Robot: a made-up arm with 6 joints. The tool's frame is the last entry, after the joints. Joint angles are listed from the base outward. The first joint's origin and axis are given. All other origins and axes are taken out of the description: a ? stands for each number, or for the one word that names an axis. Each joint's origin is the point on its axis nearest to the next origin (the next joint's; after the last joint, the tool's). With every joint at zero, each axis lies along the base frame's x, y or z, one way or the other. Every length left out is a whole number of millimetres.
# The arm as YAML. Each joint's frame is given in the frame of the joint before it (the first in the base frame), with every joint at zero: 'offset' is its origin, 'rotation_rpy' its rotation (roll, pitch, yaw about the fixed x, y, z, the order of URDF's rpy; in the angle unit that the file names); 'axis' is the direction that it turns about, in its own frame. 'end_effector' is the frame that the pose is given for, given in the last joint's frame.
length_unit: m
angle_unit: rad
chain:
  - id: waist
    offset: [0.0, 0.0, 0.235]
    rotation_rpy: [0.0, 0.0, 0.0]
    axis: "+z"
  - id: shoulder
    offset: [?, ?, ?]
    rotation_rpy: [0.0, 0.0, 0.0]
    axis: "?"
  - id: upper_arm
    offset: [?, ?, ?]
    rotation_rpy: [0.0, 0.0, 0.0]
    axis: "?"
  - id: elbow
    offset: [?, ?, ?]
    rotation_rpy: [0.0, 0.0, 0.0]
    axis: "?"
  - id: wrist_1
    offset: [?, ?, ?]
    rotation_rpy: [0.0, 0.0, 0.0]
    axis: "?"
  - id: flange
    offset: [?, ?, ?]
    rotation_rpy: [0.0, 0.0, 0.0]
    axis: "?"
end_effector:
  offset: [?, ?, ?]
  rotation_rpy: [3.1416, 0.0, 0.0]
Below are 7 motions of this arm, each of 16 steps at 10 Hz.
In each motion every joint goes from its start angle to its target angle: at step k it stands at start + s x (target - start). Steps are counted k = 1, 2, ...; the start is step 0. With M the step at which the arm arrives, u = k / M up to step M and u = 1 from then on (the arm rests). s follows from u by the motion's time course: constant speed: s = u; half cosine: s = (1 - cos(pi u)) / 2; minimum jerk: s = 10 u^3 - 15 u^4 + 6 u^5.
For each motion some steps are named. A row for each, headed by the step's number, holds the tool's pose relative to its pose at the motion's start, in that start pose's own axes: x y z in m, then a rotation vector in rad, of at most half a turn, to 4 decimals.
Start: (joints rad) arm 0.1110 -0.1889 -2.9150 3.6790 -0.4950 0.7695
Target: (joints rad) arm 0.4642 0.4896 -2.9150 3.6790 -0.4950 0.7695
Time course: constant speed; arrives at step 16
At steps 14, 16:
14: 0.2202 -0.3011 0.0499 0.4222 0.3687 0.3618
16: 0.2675 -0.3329 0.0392 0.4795 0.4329 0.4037

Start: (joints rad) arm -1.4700 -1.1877 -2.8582 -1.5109 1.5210 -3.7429
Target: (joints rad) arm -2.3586 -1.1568 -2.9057 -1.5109 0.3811 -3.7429
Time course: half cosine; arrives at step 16
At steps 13, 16:
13: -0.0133 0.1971 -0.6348 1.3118 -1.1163 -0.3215
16: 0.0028 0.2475 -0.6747 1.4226 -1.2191 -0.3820

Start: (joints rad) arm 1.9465 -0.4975 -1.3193 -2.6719 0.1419 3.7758
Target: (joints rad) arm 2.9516 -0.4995 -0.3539 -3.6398 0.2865 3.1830
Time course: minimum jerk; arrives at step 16
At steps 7, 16:
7: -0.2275 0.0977 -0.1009 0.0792 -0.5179 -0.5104
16: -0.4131 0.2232 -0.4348 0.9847 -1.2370 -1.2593

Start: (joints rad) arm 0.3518 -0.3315 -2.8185 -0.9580 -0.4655 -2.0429
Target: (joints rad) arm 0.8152 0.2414 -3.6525 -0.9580 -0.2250 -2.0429
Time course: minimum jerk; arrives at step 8
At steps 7, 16:
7: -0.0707 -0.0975 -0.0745 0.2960 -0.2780 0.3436
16: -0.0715 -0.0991 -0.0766 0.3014 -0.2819 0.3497

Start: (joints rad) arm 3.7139 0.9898 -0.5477 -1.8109 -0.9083 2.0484
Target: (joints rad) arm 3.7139 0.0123 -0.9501 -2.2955 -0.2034 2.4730
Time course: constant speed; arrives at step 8
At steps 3, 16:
3: 0.1124 -0.0855 -0.0814 -0.2409 0.4159 -0.3170
16: 0.1492 -0.3220 -0.3423 -0.3821 1.4238 -0.7129

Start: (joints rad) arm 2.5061 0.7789 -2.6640 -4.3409 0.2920 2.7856
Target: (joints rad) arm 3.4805 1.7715 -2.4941 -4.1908 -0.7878 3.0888
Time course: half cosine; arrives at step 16
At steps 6, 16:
6: 0.1825 -0.2725 -0.0191 0.4675 -0.0482 0.2329
16: 0.4939 -0.5772 -0.4550 1.3632 -0.1915 -0.2312

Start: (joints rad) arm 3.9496 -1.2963 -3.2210 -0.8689 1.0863 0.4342
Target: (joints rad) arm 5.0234 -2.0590 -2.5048 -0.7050 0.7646 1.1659
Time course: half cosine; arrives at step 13
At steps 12, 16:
12: -0.2878 0.6728 0.1728 -0.4637 -0.1621 1.5057
16: -0.2962 0.6810 0.1708 -0.4745 -0.1599 1.5268

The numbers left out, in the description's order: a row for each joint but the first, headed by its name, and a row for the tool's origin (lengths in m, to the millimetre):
shoulder: xyz 0.0 0.0 0.0, axis +y
upper_arm: xyz 0.033 0.0 0.178, axis +y
elbow: xyz 0.097 0.0 -0.429, axis -z
wrist_1: xyz 0.0 0.0 0.0, axis +y
flange: xyz 0.101 0.0 -0.129, axis -z
tool: xyz 0.0 0.0 0.0

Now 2 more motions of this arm.
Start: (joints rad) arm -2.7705 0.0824 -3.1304 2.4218 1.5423 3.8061
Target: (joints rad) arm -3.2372 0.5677 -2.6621 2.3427 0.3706 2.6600
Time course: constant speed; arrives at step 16
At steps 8, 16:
8: -0.1367 -0.1017 -0.3676 -0.0438 -1.0432 -0.3473
16: 0.0493 -0.2031 -0.7335 0.5882 -2.0921 -0.5623

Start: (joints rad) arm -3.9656 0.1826 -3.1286 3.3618 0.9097 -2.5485
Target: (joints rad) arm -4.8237 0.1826 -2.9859 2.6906 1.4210 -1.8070
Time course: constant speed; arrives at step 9
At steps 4, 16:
4: 0.0044 0.0008 -0.0017 0.4884 -0.2417 -0.1057
16: -0.0006 0.0145 -0.0338 0.9035 -0.8930 -0.1610

